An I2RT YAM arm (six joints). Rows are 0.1 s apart.
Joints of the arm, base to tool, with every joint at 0 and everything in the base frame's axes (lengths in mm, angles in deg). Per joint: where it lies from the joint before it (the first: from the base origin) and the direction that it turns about. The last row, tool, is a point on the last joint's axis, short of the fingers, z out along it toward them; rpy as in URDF.
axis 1: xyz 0.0 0.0 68.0 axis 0 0 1
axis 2: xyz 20.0 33.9 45.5 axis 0 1 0
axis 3: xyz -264.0 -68.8 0.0 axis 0 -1 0
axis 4: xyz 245.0 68.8 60.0 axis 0 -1 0
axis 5: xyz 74.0 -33.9 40.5 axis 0 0 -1
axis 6: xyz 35.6 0.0 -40.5 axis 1 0 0
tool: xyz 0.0 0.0 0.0 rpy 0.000 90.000 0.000
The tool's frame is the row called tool.
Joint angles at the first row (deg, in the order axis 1, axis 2, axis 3, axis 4, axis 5, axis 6):
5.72, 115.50, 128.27, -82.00, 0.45, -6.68
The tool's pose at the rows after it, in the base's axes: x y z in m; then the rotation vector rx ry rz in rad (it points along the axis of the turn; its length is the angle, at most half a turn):
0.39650 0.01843 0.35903 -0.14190 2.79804 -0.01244
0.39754 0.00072 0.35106 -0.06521 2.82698 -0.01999
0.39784 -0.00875 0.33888 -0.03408 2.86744 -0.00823
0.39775 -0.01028 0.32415 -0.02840 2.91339 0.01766
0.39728 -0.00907 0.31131 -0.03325 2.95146 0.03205
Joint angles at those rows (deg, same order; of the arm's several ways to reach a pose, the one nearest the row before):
2.70, 115.50, 127.75, -82.76, 0.43, -3.18
0.14, 115.50, 125.97, -82.48, 0.43, -2.57
-1.28, 115.50, 123.28, -82.08, -0.21, -2.61
-1.59, 115.50, 120.03, -81.49, -1.17, -2.57
-1.45, 115.50, 117.19, -80.86, -1.63, -2.59

